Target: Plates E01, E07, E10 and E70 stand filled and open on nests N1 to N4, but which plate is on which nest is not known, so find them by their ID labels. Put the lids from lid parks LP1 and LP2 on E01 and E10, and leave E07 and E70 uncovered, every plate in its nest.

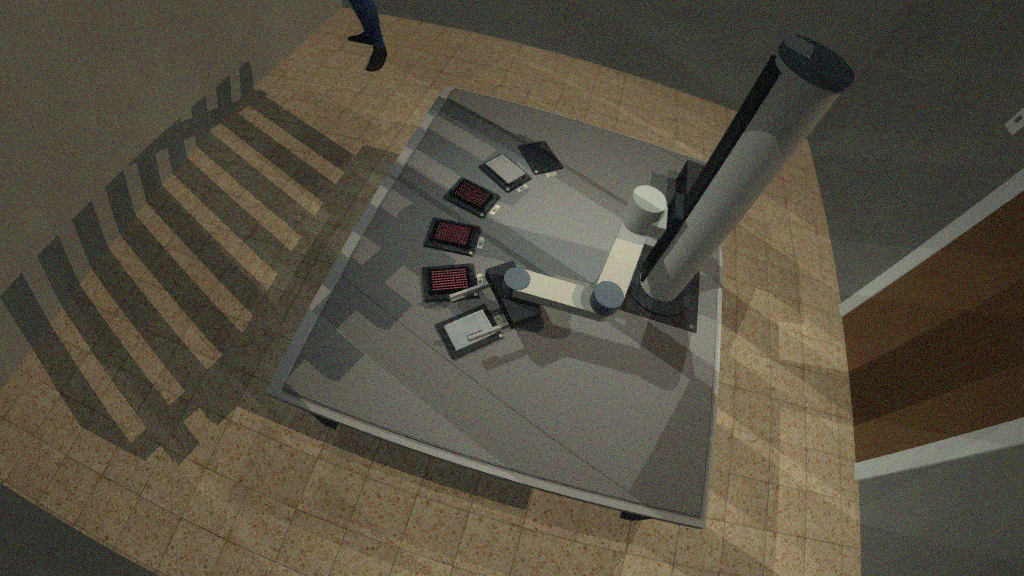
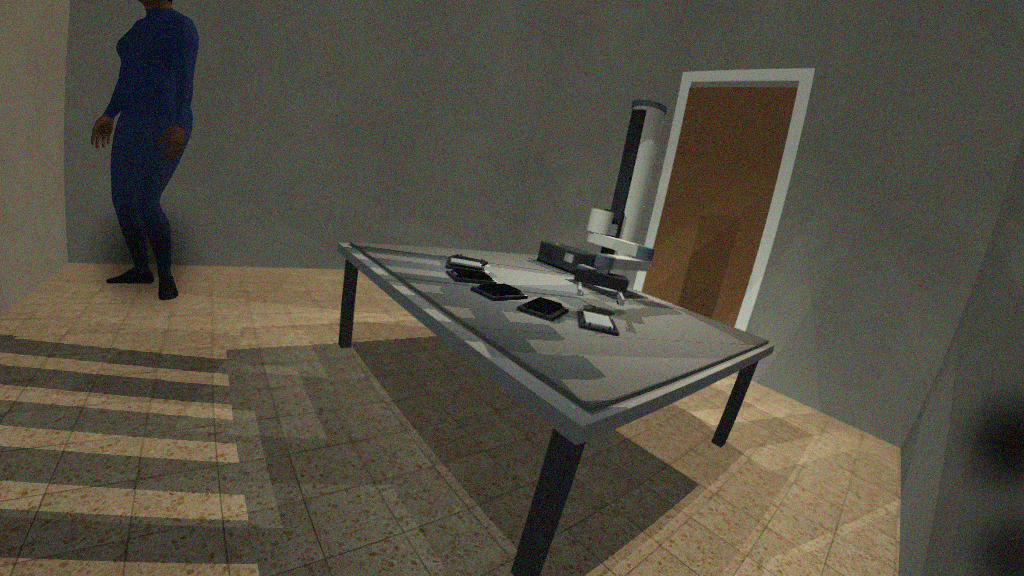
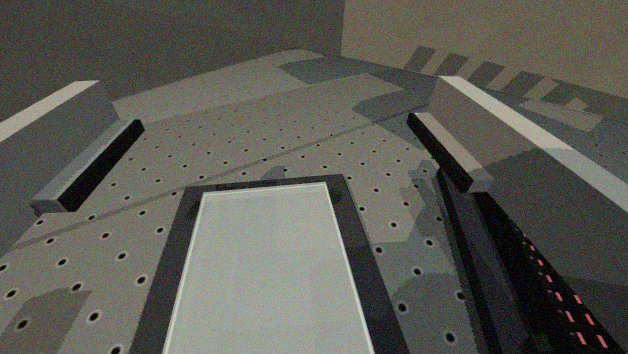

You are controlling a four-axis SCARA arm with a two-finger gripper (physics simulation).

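Seen in the pictures: gripper, between the fingertips: (image 1: 458, 318) (image 2: 601, 297) (image 3: 278, 101); arm's base, origin of its link: (image 1: 657, 285) (image 2: 606, 291).
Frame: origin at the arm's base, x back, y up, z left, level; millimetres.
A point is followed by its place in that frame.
Note:
My gripper (image 1: 472, 312) @(x -585, y 106, z 389 mm) (image 2: 600, 294) @(x -585, y 106, z 389 mm) (image 3: 278, 101) @(x -585, y 106, z 389 mm) is open and empty, above the front pale-topped station. Its pale lid (image 1: 466, 330) @(x -562, y 30, z 383 mm) (image 2: 597, 320) @(x -572, y 31, z 388 mm) (image 3: 267, 265) @(x -557, y 31, z 378 mm) lies flat in a dark frame, below and between the fingers. Three open plates with red wells, a near one (image 1: 449, 279) @(x -665, y 38, z 241 mm) (image 2: 542, 308) @(x -713, y 37, z 279 mm), a middle one (image 1: 453, 233) @(x -712, y 37, z 70 mm) (image 2: 499, 290) @(x -745, y 37, z 100 mm) and a far one (image 1: 472, 194) @(x -709, y 35, z -117 mm), follow along the arc. Then come a second pale lid (image 1: 506, 170) @(x -629, y 41, z -272 mm) (image 2: 466, 262) @(x -638, y 41, z -275 mm) and a dark station (image 1: 540, 157) @(x -528, y 23, z -413 mm) without a pale top. Small white labels stand beside them, unreadable; what lies under each lid is hidden.
The stations form an arc on a grey table (image 1: 608, 429) @(x -91, y 13, z 543 mm) (image 2: 665, 358) @(x -568, y 13, z 641 mm) with a hole grid. The arm's column (image 1: 744, 179) @(x -15, y 596, z 74 mm) (image 2: 642, 171) @(x -39, y 580, z 64 mm) rises at its far side, beside a dark box (image 2: 562, 256) @(x 35, y 83, z -363 mm). A person in blue (image 1: 368, 28) (image 2: 150, 107) stands beyond the table.

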